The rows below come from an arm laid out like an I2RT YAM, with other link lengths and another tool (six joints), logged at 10 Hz.
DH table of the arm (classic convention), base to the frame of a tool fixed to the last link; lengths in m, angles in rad. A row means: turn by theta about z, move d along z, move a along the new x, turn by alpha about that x. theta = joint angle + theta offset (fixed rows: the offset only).
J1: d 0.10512  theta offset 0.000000  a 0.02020  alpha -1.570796
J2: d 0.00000  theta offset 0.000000  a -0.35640  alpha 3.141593
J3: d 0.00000  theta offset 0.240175  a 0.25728  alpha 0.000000
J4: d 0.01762  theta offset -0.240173  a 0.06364  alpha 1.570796
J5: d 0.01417  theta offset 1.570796  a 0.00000  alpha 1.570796
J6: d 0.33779  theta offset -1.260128  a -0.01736  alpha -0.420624
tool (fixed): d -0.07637  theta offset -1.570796  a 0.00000  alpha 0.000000
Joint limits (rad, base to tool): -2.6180..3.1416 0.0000..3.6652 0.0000..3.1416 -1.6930..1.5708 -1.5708..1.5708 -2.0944..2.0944
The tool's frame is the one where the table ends.
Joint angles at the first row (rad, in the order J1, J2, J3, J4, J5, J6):
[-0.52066 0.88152 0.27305 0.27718 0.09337 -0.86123]
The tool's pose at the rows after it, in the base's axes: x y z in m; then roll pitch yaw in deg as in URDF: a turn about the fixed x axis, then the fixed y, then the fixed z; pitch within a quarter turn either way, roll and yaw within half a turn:
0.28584 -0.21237 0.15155 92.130 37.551 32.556
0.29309 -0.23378 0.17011 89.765 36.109 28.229
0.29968 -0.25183 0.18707 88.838 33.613 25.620
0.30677 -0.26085 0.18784 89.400 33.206 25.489
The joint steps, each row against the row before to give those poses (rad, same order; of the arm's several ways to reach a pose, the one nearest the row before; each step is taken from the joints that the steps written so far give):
[-0.00137 0.07684 0.00690 0.11843 0.06019 -0.00699]
[-0.02348 0.05276 0.03465 0.05705 0.02479 0.01305]
[-0.04163 0.04343 0.04212 0.02994 -0.01219 0.02913]
[-0.01733 0.04707 0.02202 0.02028 -0.01162 0.00804]

